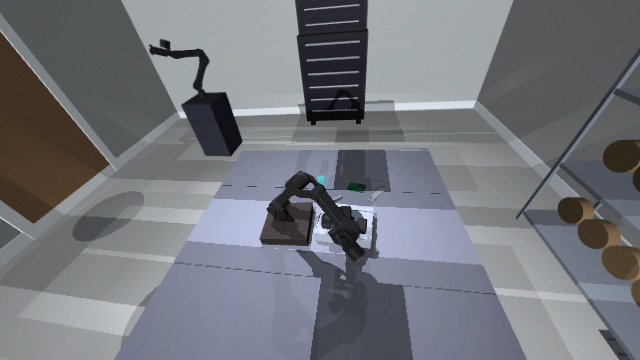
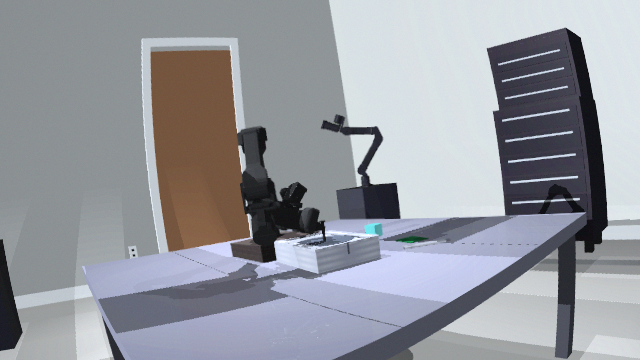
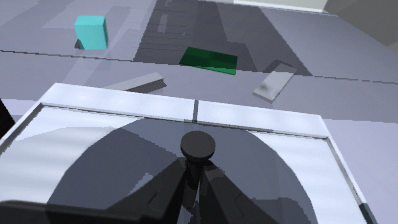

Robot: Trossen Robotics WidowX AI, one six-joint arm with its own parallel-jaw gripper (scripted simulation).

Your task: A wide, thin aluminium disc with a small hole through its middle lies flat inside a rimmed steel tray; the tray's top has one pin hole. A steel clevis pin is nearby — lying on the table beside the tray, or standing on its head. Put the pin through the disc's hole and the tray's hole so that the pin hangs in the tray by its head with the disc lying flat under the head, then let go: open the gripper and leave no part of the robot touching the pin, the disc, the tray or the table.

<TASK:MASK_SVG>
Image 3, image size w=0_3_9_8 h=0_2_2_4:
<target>my gripper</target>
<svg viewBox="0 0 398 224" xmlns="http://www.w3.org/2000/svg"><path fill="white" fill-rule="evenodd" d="M203 162L199 188L201 224L279 224L262 208L254 204L211 160ZM187 158L179 157L137 191L104 210L19 201L16 199L0 201L0 224L177 224L183 201Z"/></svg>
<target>clevis pin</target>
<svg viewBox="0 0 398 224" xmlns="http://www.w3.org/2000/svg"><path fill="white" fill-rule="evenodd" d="M203 131L188 132L181 139L180 149L187 158L182 206L185 209L192 209L194 207L203 162L213 156L216 147L212 136Z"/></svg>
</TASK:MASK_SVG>
